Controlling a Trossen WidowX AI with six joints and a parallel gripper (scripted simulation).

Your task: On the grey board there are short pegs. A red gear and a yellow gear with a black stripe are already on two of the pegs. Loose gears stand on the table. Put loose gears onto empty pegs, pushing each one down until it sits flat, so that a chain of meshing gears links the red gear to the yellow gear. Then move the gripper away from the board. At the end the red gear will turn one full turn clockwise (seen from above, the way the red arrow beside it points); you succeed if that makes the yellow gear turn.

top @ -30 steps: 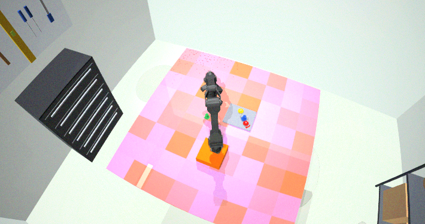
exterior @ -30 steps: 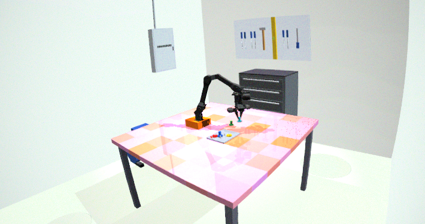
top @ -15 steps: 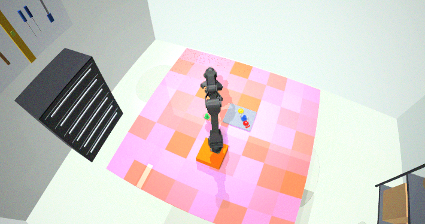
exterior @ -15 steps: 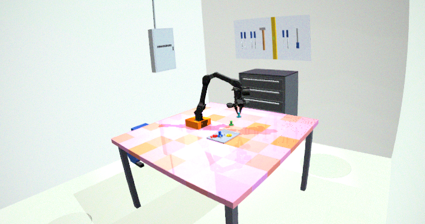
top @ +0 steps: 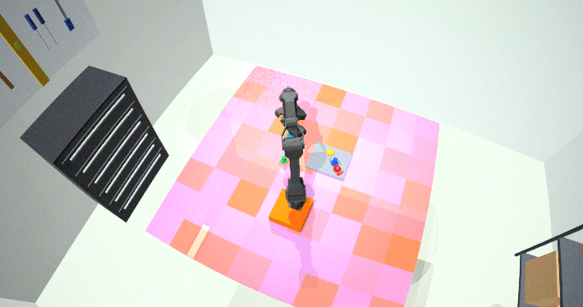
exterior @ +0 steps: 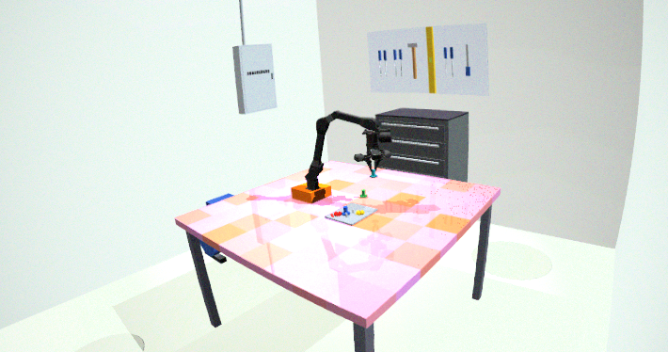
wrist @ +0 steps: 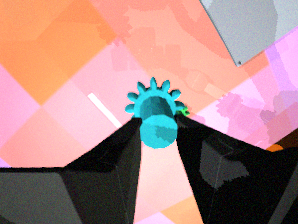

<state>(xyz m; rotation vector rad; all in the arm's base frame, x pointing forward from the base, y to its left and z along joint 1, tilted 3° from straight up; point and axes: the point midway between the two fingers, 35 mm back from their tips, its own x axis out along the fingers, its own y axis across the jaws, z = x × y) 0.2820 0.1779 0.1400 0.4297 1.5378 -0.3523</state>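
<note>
Right now the blue gear is 25 cm to the right of my gripper tip, 13 cm below it and 3 cm ahead of it. Round my gripper tip: cyan gear: 1 cm below; yellow gear: 20 cm to the right, 14 cm below, 8 cm ahead; small green gear: 14 cm below, 8 cm behind.
</note>
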